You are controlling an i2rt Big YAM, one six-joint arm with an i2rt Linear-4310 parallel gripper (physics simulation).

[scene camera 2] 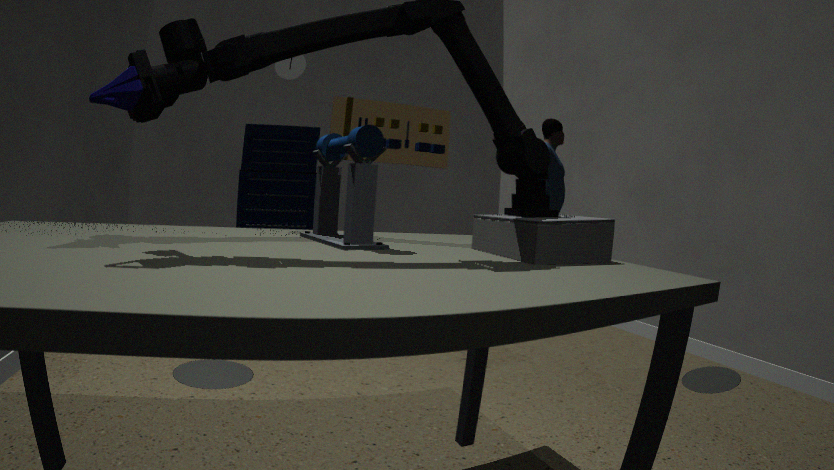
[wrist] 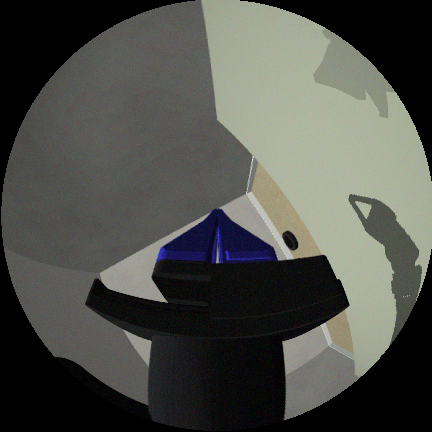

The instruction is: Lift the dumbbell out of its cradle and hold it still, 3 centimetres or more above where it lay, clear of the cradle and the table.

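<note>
A blue dumbbell rests level across the tops of two grey posts of its cradle, which stands on the table in the scene view. The dumbbell's larger-looking near head sits in the near post's fork. My gripper has blue fingers that are shut together with nothing between them. In the scene view it is high above the table, to the left of the dumbbell and a little higher, pointing left. The dumbbell and the cradle do not show in the wrist view.
The table carries the cradle's base plate and the grey block under the arm's base. The arm spans above the dumbbell. A blue cabinet, a tan tool board and a person are behind the table.
</note>
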